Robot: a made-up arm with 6 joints. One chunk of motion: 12 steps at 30 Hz.
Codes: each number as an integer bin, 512 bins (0 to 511) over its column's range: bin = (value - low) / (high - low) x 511, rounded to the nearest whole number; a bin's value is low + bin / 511 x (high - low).
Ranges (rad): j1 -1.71..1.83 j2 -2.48..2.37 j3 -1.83..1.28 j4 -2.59..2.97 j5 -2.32..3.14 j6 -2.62..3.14
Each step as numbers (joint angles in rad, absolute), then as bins.
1 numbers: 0.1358 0.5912 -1.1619 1.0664 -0.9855 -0.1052
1 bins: 266 324 110 336 125 223
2 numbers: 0.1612 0.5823 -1.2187 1.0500 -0.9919 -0.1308
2 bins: 270 323 100 335 124 221
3 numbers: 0.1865 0.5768 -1.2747 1.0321 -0.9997 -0.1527
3 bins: 274 322 91 333 124 219
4 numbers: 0.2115 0.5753 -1.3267 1.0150 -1.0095 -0.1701
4 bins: 277 322 83 331 123 217
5 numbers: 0.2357 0.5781 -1.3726 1.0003 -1.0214 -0.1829
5 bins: 281 322 75 330 122 216
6 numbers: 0.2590 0.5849 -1.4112 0.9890 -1.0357 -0.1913
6 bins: 284 323 69 329 120 215
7 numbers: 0.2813 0.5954 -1.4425 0.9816 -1.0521 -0.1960
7 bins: 287 324 64 328 119 215
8 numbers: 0.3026 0.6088 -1.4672 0.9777 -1.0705 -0.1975
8 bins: 291 325 60 328 117 215
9 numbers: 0.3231 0.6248 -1.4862 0.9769 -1.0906 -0.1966
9 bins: 293 327 56 328 115 215
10 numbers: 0.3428 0.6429 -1.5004 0.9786 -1.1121 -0.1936
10 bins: 296 329 54 328 113 215
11 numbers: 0.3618 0.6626 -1.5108 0.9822 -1.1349 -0.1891
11 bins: 299 331 52 328 111 216
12 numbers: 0.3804 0.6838 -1.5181 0.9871 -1.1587 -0.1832
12 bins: 302 333 51 329 109 216
